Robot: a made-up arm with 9 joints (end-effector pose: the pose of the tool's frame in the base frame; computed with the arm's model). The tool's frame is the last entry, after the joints.
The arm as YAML. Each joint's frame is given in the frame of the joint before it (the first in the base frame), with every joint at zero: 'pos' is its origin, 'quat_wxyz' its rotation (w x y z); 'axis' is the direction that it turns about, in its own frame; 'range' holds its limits. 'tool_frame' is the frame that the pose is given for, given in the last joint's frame.
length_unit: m
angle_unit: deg
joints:
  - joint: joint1
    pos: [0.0, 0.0, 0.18]
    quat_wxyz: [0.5, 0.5, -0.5, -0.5]
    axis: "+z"
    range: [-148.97, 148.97]
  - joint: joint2
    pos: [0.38, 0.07, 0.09]
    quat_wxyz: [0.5, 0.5, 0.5, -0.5]
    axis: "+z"
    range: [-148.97, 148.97]
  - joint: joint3
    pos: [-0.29, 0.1, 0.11]
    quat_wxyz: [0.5, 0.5, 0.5, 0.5]
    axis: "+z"
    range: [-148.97, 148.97]
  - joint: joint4
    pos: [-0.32, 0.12, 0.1]
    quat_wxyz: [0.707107, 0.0, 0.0, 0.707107]
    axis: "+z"
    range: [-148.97, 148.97]
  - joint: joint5
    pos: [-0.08, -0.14, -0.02]
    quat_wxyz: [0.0, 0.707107, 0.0, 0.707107]
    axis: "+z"
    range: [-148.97, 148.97]
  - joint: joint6
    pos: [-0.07, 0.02, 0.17]
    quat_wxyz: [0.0, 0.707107, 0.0, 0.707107]
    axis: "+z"
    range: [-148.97, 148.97]
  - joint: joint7
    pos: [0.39, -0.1, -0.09]
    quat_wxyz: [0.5, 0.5, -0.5, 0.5]
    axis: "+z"
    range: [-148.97, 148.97]
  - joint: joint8
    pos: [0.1, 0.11, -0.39]
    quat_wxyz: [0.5, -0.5, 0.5, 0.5]
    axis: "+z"
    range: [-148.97, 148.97]
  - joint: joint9
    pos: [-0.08, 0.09, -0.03]
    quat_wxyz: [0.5, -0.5, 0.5, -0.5]
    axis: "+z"
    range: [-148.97, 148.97]
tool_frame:
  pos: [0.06, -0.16, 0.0]
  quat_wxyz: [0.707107, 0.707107, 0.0, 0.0]
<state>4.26 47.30 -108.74 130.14 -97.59 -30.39 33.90 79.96 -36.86</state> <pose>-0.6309 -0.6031 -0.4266 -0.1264 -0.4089 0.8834 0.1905</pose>
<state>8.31 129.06 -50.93 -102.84 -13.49 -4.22 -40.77 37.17 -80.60</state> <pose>0.0730 -0.1247 0.1842 -0.1946 0.7756 -0.3365 0.4973</pose>
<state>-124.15 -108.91 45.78 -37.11 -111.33 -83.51 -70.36 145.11 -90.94</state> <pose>-0.6367 0.2915 0.1766 0.4946 0.4541 -0.7376 0.0709</pose>
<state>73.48 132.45 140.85 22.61 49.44 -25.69 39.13 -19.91 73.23</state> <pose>-0.0193 0.5548 0.4772 0.5595 -0.3913 0.3059 0.6635</pose>
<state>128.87 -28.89 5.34 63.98 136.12 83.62 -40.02 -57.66 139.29</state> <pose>0.1429 -0.1460 0.6388 0.7351 0.2473 0.0356 0.6302</pose>
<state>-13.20 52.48 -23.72 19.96 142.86 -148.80 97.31 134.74 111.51</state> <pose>0.0439 0.2808 -0.1277 0.1074 -0.5542 -0.8253 0.0120</pose>
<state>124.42 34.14 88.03 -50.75 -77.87 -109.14 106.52 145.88 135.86</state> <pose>-0.0342 0.0876 0.6708 -0.0261 0.8222 0.0143 0.5684</pose>
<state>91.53 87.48 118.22 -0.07 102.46 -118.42 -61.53 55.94 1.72</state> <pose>-0.1132 0.1976 -0.1574 0.3731 0.5187 -0.1513 0.7543</pose>
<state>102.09 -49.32 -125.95 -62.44 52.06 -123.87 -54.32 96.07 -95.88</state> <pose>-0.4728 -0.2727 1.0002 0.3803 0.5063 -0.2744 0.7237</pose>
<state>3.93 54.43 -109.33 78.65 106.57 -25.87 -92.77 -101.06 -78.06</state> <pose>-0.7918 -0.9802 -0.5814 0.1683 -0.7685 0.5789 0.2142</pose>
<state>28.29 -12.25 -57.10 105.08 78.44 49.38 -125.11 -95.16 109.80</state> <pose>0.0513 -0.3248 -0.0636 -0.2054 -0.8104 0.0916 0.5410</pose>
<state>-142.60 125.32 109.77 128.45 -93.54 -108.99 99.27 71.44 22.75</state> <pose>-0.2373 -0.1673 -0.8068 0.3471 -0.9194 0.1799 0.0440</pose>
